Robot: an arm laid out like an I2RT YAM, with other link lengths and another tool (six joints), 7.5 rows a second.
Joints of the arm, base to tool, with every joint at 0 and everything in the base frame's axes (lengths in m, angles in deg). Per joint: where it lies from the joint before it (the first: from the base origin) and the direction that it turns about. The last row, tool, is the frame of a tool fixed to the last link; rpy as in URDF.
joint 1: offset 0 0 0.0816 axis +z
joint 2: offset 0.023 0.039 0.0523 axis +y
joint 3: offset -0.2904 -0.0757 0 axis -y
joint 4: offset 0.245 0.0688 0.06 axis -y
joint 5: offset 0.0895 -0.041 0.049 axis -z
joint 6: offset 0.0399 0 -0.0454 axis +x
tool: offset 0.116 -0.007 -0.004 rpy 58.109 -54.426 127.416
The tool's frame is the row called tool.
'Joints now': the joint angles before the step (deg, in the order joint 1, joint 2, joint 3, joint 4, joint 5, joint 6). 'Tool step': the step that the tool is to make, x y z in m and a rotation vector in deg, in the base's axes. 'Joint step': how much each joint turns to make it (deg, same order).
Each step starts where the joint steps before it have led.
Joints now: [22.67, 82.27, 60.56, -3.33, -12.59, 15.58]
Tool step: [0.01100, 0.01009, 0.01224, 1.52, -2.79, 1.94]
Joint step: [0.00, 1.96, 1.70, 3.31, -1.91, -0.49]
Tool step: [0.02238, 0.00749, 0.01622, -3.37, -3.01, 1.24]
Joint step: [-0.02, 4.14, 7.15, -2.67, 0.42, -4.57]
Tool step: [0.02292, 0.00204, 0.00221, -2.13, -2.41, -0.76]
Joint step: [-0.31, 3.91, 3.71, 1.00, 1.46, -2.60]
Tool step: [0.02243, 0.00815, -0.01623, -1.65, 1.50, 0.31]
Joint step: [-0.10, 5.53, 4.37, -1.09, -0.02, -1.07]
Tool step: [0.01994, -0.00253, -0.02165, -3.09, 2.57, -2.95]
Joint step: [-0.07, 4.64, 3.97, -2.97, 3.41, -0.51]
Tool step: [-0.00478, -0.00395, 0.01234, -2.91, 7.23, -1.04]
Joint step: [0.06, 1.82, 11.58, -17.46, 0.93, 0.60]
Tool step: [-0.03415, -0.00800, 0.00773, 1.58, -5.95, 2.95]
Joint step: [0.00, -9.44, -14.34, 10.64, -2.10, -2.24]
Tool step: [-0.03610, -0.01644, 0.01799, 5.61, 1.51, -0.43]
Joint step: [-1.39, -8.26, -5.77, -0.82, -3.55, 4.76]
